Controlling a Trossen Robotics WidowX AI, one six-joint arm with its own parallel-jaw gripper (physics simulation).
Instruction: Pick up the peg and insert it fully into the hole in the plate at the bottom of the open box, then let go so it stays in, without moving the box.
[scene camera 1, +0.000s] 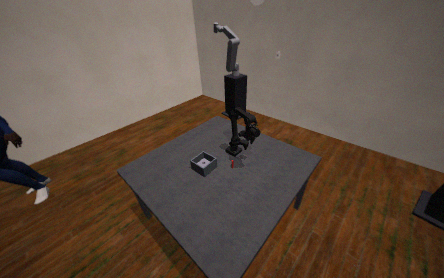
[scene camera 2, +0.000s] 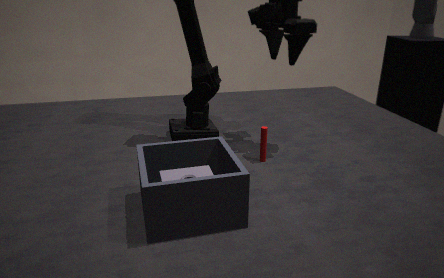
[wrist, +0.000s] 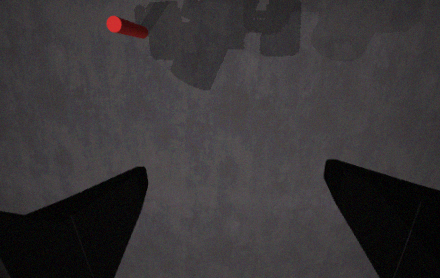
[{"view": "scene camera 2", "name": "gripper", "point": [282, 62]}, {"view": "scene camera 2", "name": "grey box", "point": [176, 209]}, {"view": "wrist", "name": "gripper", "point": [236, 172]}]
